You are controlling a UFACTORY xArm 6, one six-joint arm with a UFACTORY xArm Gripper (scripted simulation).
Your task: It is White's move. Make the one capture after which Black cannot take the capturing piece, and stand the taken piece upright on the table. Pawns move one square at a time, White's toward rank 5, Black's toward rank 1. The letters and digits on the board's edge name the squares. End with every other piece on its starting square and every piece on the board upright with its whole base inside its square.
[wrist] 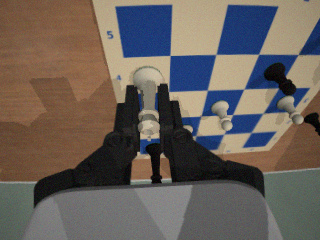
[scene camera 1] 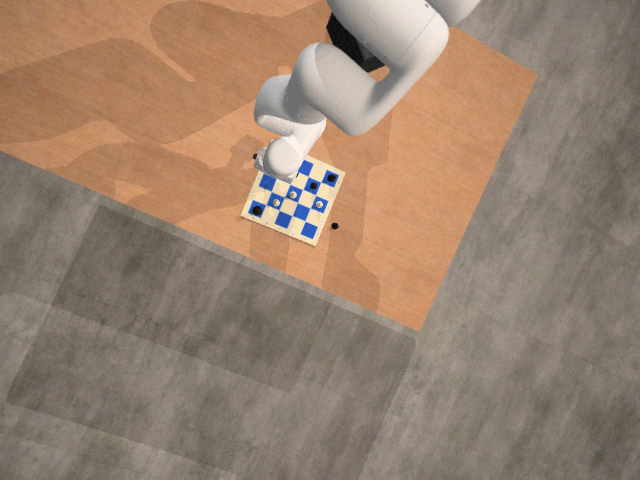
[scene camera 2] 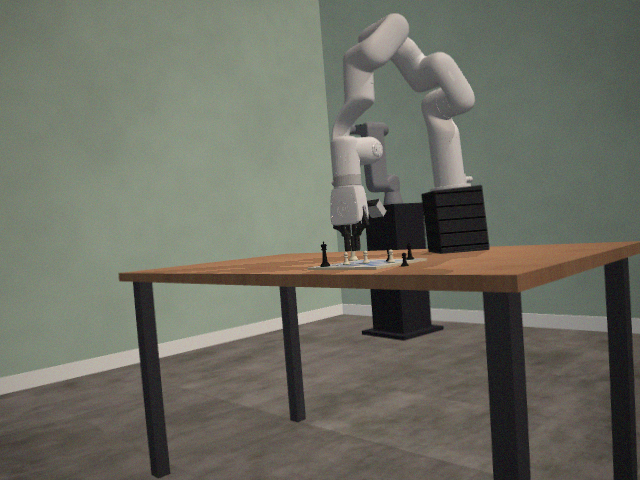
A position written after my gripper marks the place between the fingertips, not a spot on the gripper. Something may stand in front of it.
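Tall white piece (wrist: pixel 146 79) visible. My gripper (wrist: pixel 148 98) too.
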